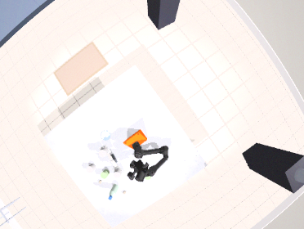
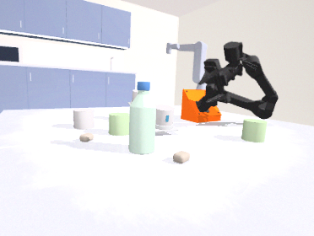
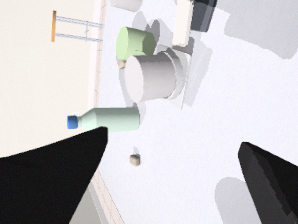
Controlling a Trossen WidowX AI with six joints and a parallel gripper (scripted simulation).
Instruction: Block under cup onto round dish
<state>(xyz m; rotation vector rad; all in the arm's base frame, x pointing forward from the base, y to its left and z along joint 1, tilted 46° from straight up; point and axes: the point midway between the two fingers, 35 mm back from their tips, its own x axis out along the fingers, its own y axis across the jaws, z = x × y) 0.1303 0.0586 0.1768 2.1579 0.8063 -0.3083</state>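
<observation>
The pale grey cup lies 17 cm ahead of my gripper tip, 1 cm to the left of it and 8 cm below it. Also, from my gripper tip: tall pale green bottle: 31 cm ahead, 13 cm to the left, 3 cm below; then grey balance beam: 15 cm ahead, 14 cm to the right, 10 cm below.
</observation>
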